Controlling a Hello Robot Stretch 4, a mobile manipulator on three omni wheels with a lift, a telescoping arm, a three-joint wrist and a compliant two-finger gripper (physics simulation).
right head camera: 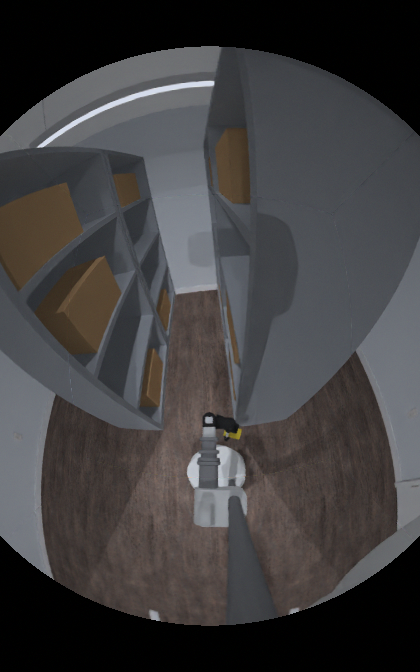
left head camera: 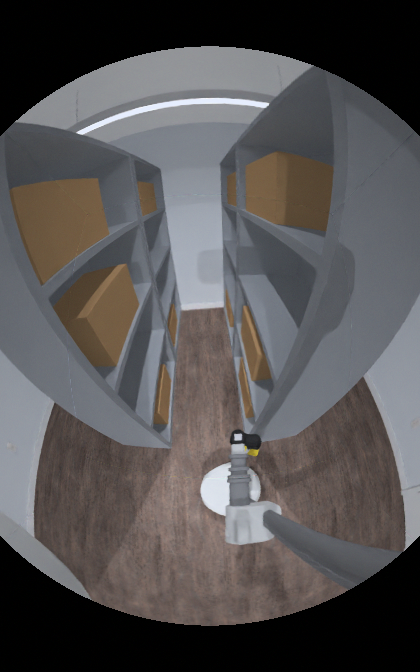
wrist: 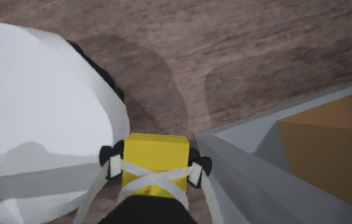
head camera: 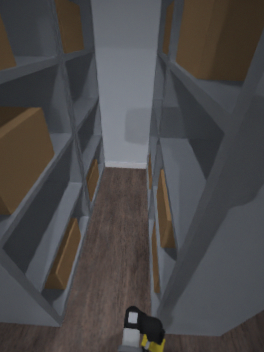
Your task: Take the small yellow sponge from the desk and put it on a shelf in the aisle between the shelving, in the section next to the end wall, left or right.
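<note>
The small yellow sponge is between the two fingers of my gripper, which is shut on it, over the floor beside my white base. In the head camera view part of the sponge shows at the bottom edge. The left shelving and the right shelving stand on both sides of the aisle ahead. The end wall closes the aisle. The sections next to it are partly hidden by the nearer ones.
Brown boxes stand on several shelves, among them a large one at the left and one on a lower right shelf. The near corner of the right shelving is close to the sponge's side. The wooden floor runs between the shelving.
</note>
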